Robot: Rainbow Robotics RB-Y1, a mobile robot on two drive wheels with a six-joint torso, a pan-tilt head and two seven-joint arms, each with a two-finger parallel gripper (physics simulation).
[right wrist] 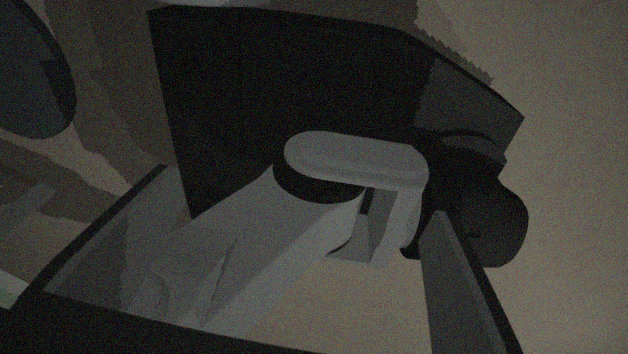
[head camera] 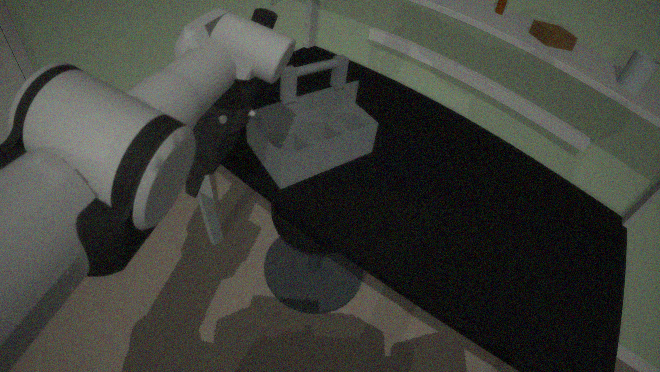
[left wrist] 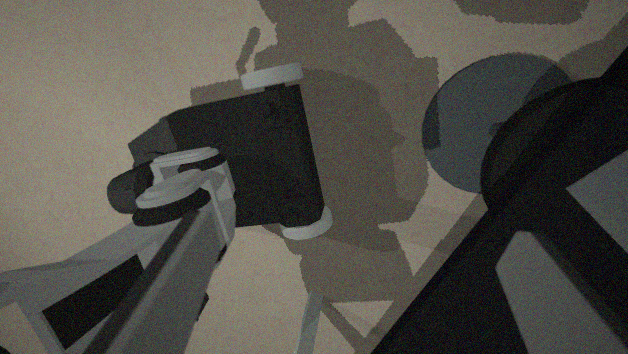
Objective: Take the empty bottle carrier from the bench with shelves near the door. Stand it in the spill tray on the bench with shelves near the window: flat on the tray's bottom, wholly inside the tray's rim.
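Places are measured from the robot's base along level axes (x ahead, y left, z up), in centimetres.
Pixels of known places: left gripper, fingertip midpoint: (head camera: pixel 206 173) (left wrist: pixel 355 238); right gripper, fingertip midpoint: (right wrist: pixel 303 205).
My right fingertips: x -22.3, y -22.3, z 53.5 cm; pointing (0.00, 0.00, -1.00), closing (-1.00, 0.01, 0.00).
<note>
Behind a point stands the place of what it marks.
The grey bottle carrier (head camera: pixel 325 155) @(z 82.4, x 56.3, y -3.2 cm), with an upright handle and compartments that look empty, stands on the black bench top (head camera: pixel 450 200) @(z 76.3, x 49.6, y -38.7 cm) (left wrist: pixel 440 290) @(z 76.3, x 35.5, y -5.0 cm). A grey part, apparently the carrier (left wrist: pixel 602 192) @(z 79.6, x 49.9, y 8.3 cm), shows at the right edge of the left wrist view. My left gripper (head camera: pixel 195 180) @(z 101.1, x 29.1, y 18.5 cm) (left wrist: pixel 355 238) @(z 101.1, x 29.1, y 18.5 cm) is open and empty, pointing down in front of the bench's edge, left of the carrier in the head view and apart from its handle. My right gripper (right wrist: pixel 303 205) @(z 53.5, x -22.3, y -22.3 cm) is open and empty over the robot's own body and the floor. The spill tray does not show.
A stool with a black seat (head camera: pixel 295 227) @(z 48.4, x 57.2, y 3.8 cm) and round grey base (head camera: pixel 312 280) @(z 3.1, x 61.0, y -4.1 cm) (left wrist: pixel 460 130) @(z 3.1, x 57.5, y -2.7 cm) stands at the bench's front edge. A bench leg (head camera: pixel 212 215) @(z 21.7, x 78.3, y 42.2 cm) shows below my left gripper. A shelf (head camera: pixel 590 82) @(z 121.1, x 49.3, y -61.5 cm) at the upper right bears a brown object (head camera: pixel 552 36) @(z 124.9, x 63.4, y -56.0 cm) and a grey cup (head camera: pixel 637 70) @(z 127.5, x 49.5, y -73.7 cm).
</note>
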